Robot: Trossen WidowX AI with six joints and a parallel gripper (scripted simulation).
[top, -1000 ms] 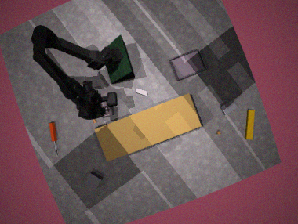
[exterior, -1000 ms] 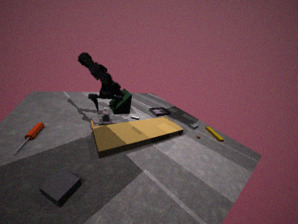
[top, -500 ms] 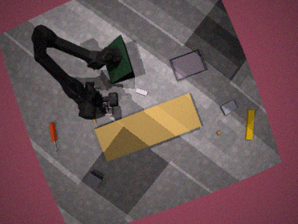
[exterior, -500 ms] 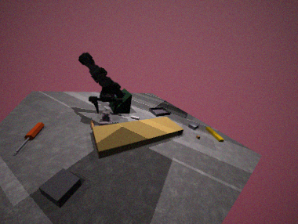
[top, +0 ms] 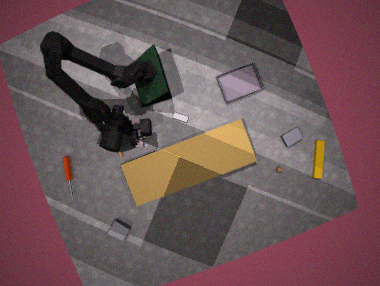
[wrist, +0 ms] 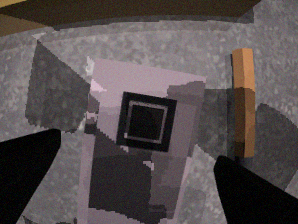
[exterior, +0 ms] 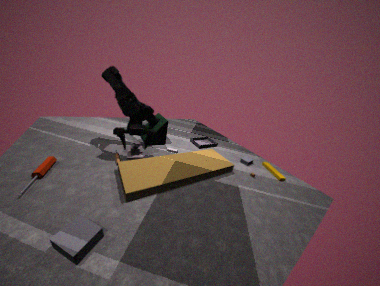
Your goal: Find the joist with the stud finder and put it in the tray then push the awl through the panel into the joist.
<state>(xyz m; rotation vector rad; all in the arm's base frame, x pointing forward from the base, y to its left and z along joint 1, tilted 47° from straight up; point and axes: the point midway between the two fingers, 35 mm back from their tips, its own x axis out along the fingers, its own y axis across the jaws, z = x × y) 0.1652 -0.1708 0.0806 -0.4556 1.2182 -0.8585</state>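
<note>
Right now my gripper tip is 10 mm below the stud finder. Round my gripper tip: orange-handled screwdriver: 350 mm to the right, 60 mm ahead, 20 mm below; then orange awl: 80 mm to the right, 30 mm below, 20 mm behind; then white piece: 210 mm to the left, 30 mm below, 20 mm ahead.
</note>
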